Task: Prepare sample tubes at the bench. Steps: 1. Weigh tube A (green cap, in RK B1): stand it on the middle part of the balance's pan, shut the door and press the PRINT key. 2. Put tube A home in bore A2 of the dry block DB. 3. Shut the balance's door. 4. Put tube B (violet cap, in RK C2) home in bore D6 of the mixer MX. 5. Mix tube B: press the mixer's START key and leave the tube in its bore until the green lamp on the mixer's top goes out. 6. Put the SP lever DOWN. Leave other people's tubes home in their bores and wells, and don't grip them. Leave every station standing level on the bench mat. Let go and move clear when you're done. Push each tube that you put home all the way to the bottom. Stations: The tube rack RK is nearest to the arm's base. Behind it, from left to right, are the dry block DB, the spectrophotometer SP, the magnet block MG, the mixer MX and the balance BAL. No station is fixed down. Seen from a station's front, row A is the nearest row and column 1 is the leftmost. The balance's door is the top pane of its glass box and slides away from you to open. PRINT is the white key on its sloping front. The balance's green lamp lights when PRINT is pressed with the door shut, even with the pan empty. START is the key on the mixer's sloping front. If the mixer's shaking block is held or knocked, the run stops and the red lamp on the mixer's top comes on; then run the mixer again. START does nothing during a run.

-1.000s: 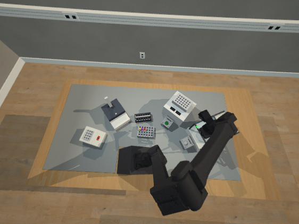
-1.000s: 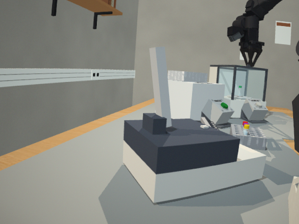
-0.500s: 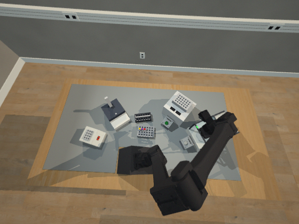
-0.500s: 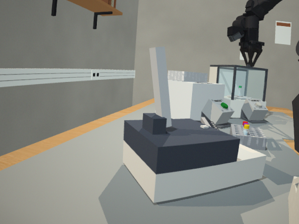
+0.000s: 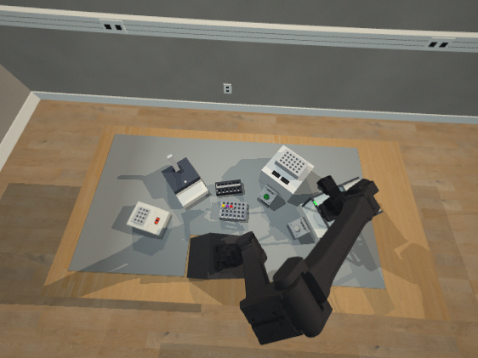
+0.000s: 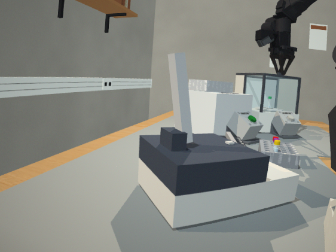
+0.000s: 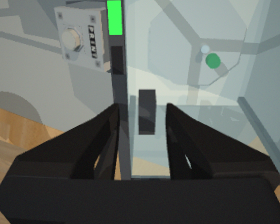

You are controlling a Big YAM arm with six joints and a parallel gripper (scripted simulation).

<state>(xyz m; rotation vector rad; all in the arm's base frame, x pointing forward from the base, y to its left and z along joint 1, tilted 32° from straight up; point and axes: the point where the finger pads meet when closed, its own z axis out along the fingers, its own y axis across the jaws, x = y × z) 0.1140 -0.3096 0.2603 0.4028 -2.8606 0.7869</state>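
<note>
My gripper is now 1 cm short of the balance door, 3 cm to the left of it and 1 cm above it. From my hand the other things lie so: eight-sided pan 2 cm ahead, 6 cm to the right, 14 cm below; print key 3 cm behind, 8 cm to the left, 15 cm below; mixer block 26 cm ahead, 7 cm to the left, 7 cm below.
</note>
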